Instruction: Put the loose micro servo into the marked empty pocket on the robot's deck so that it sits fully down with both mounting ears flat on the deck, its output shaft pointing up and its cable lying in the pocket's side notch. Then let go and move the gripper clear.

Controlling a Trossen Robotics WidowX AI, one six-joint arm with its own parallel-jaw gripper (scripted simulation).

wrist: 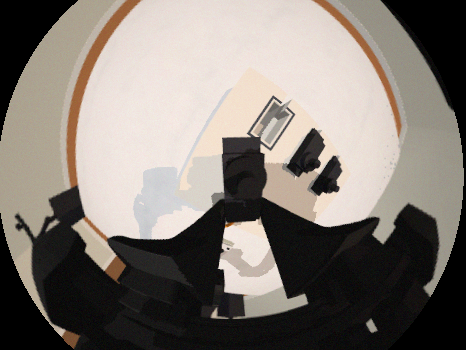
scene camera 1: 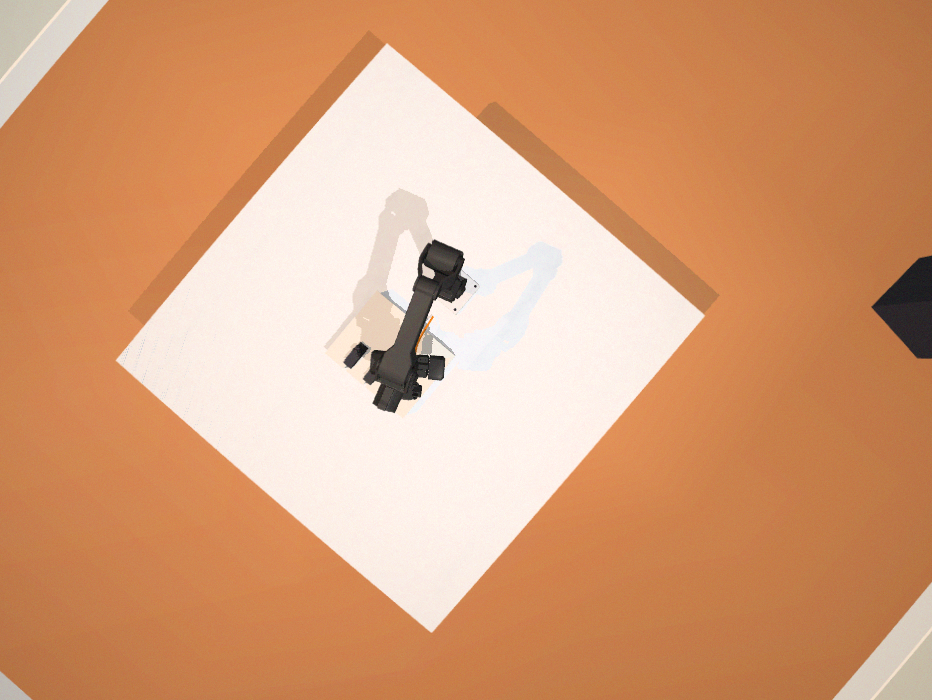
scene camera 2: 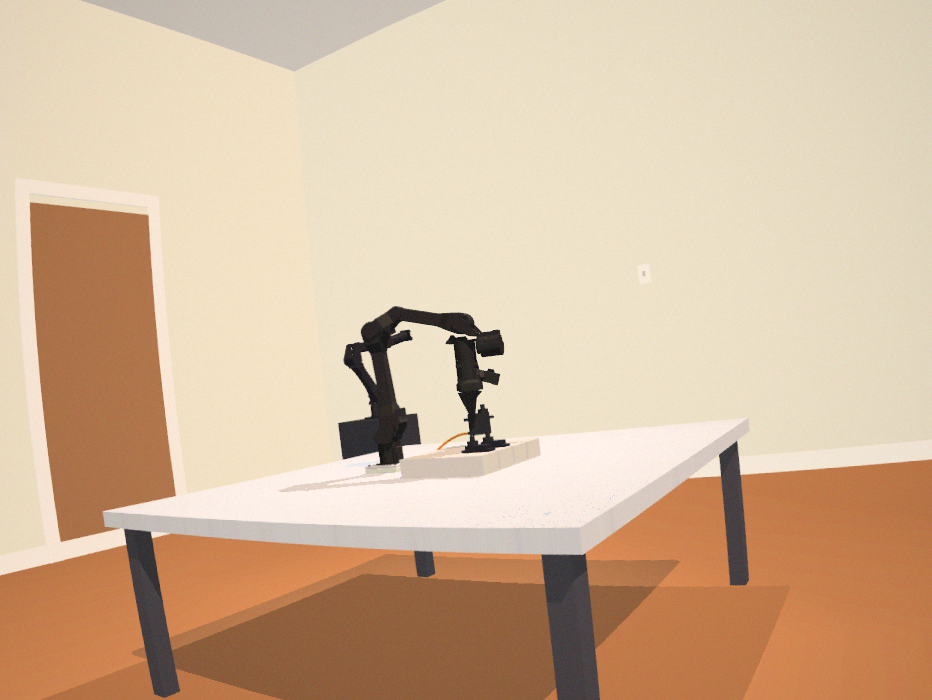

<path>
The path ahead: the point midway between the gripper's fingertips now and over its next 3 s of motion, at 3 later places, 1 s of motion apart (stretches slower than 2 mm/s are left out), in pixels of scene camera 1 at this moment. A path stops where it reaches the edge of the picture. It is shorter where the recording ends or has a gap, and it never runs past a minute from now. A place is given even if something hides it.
My gripper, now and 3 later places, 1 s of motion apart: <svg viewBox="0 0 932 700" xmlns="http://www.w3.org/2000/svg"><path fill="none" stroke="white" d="M412 363L395 385L388 394L389 394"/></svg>
</path>
